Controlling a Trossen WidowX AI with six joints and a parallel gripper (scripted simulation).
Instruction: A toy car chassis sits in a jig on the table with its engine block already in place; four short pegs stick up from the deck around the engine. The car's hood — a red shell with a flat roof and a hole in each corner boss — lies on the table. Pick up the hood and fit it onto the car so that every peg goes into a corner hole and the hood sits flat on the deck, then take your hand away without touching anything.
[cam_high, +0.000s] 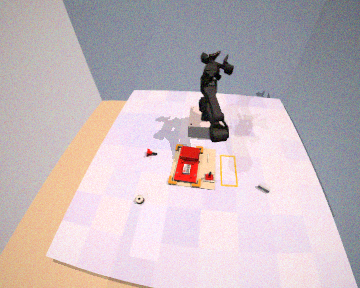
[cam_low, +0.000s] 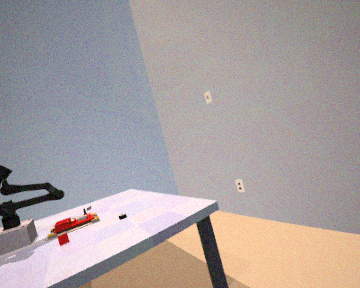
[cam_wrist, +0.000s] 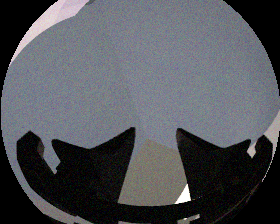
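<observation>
My gripper tip is 410 mm short of the red hood, 140 mm to the left of it and 390 mm above it. Also, from my gripper tip: engine block (510 mm ahead, 130 mm to the right, 410 mm below).
</observation>
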